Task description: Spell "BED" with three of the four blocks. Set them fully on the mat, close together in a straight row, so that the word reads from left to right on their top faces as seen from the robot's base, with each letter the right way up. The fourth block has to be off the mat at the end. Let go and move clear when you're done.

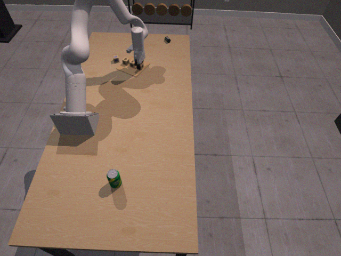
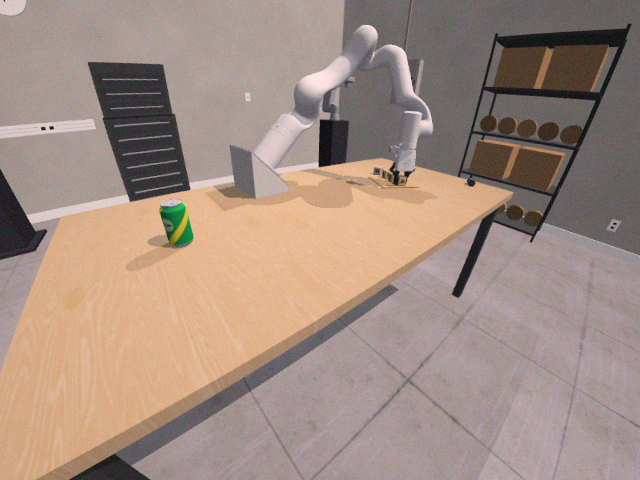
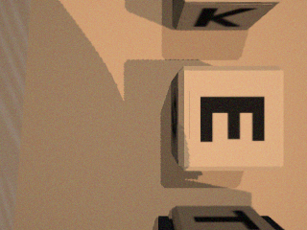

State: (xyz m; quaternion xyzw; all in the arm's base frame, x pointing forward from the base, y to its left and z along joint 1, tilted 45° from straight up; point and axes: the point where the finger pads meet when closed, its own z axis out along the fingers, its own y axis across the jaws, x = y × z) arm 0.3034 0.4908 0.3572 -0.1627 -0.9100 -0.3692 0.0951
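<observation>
Right now the wooden letter block is right at my hand. The rest, counted from my hand: green can: 1 cm ahead, 99 cm to the right, 3 cm above; then tan mat: 6 cm behind, 2 cm to the left, 3 cm below; then small dark object: 18 cm ahead, 42 cm to the left, 1 cm below.
</observation>
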